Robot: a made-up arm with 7 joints. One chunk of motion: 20 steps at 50 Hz.
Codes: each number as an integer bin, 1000 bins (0 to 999) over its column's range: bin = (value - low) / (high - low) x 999, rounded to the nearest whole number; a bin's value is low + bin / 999 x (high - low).
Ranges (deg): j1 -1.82..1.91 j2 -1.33..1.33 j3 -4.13..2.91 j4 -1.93..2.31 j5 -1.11..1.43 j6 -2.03..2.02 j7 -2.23..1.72
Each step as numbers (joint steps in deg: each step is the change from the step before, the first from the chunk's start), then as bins.
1 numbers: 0.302 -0.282 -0.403 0.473 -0.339 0.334 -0.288
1 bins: 568 394 529 566 303 583 491
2 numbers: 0.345 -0.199 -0.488 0.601 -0.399 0.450 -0.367
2 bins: 580 425 517 596 280 612 471
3 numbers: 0.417 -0.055 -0.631 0.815 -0.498 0.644 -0.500
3 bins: 599 479 497 647 241 660 438
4 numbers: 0.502 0.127 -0.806 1.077 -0.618 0.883 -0.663
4 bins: 622 547 472 708 194 719 396
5 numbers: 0.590 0.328 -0.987 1.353 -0.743 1.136 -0.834
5 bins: 645 623 446 774 144 781 353
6 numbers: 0.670 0.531 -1.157 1.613 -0.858 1.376 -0.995
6 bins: 667 699 422 835 99 840 312
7 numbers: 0.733 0.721 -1.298 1.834 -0.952 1.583 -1.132
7 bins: 684 770 402 887 62 891 278
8 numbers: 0.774 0.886 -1.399 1.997 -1.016 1.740 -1.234
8 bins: 695 832 388 925 37 930 252
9 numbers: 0.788 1.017 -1.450 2.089 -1.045 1.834 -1.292
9 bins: 698 881 380 947 26 953 237
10 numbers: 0.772 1.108 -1.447 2.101 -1.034 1.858 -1.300
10 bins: 694 916 381 950 30 959 235
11 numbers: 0.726 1.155 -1.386 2.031 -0.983 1.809 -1.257
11 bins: 682 933 389 933 50 947 246
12 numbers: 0.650 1.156 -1.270 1.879 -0.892 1.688 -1.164
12 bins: 662 934 406 897 86 917 270
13 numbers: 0.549 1.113 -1.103 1.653 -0.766 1.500 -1.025
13 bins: 634 918 430 844 135 871 305
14 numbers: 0.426 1.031 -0.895 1.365 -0.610 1.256 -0.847
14 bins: 602 887 459 776 197 811 350
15 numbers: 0.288 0.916 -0.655 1.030 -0.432 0.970 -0.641
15 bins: 565 844 493 697 267 740 402
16 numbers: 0.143 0.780 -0.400 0.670 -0.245 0.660 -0.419
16 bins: 526 792 529 613 340 664 458
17 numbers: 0.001 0.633 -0.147 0.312 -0.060 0.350 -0.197
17 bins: 488 737 565 528 413 587 514
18 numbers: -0.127 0.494 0.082 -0.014 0.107 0.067 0.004
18 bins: 453 685 598 451 479 517 565
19 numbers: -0.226 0.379 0.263 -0.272 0.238 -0.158 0.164
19 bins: 427 642 623 391 530 462 605
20 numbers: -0.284 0.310 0.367 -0.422 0.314 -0.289 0.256
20 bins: 411 616 638 355 560 429 629
